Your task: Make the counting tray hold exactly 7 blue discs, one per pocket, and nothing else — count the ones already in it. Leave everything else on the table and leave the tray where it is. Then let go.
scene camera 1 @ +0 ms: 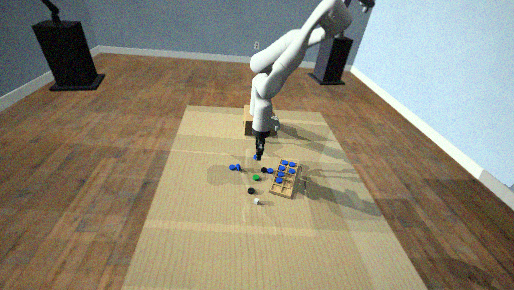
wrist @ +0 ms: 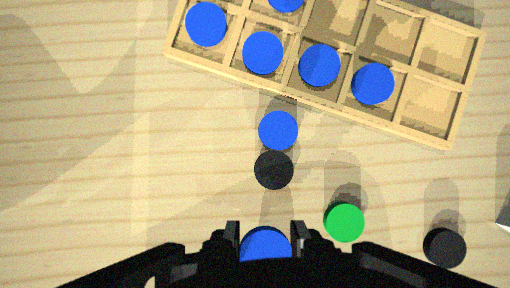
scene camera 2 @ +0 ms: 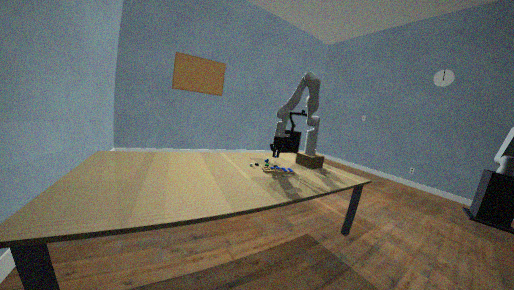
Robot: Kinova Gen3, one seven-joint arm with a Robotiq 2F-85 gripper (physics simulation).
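Note:
My gripper [scene camera 1: 259, 158] [scene camera 2: 275, 154] [wrist: 265, 238] is shut on a blue disc [wrist: 265, 246] and holds it above the table, left of the tray in scene camera 1. The wooden counting tray [scene camera 1: 281, 195] [wrist: 425, 136] has two rows of pockets. Several pockets hold one blue disc each, most in the row nearer the gripper; that row's end pocket and three in the other row are empty. A loose blue disc [scene camera 1: 270, 171] [wrist: 278, 130] lies beside the tray, close to a black disc [scene camera 1: 264, 170] [wrist: 273, 170]. Two more blue discs [scene camera 1: 232, 167] [scene camera 1: 238, 167] lie farther left.
A green disc [scene camera 1: 256, 177] [wrist: 344, 222], another black disc [scene camera 1: 251, 191] [wrist: 445, 248] and a small white object [scene camera 1: 257, 201] lie on the table on the near side of the gripper in scene camera 1. The arm's wooden base block [scene camera 2: 310, 160] stands behind the tray.

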